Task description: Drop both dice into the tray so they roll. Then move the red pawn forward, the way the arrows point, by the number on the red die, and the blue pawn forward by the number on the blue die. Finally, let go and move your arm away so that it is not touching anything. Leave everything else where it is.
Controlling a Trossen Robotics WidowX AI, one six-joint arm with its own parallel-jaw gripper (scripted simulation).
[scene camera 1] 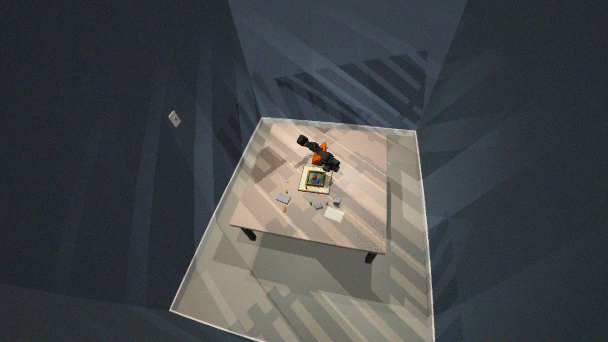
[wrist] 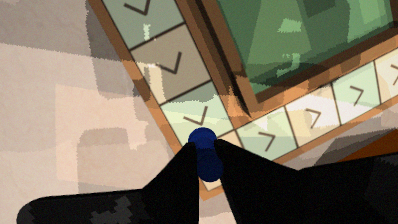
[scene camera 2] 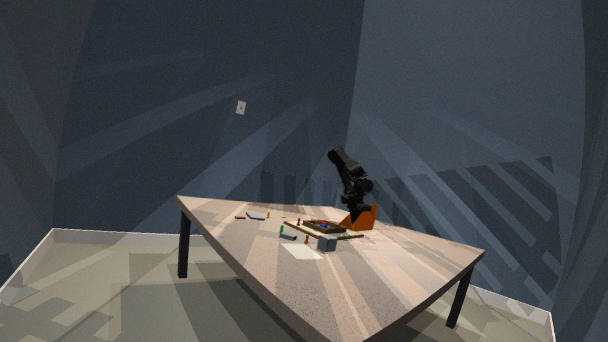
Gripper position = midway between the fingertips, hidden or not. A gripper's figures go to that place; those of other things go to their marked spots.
Labels:
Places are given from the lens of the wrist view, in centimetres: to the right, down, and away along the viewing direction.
gripper (wrist: pixel 204 149): 0, 2, 11
blue pawn (wrist: pixel 210 168): 0, 2, 9
green tray (wrist: pixel 272 48): 6, -5, 16
The marked spots on the green tray and the blue pawn are 11 cm apart.

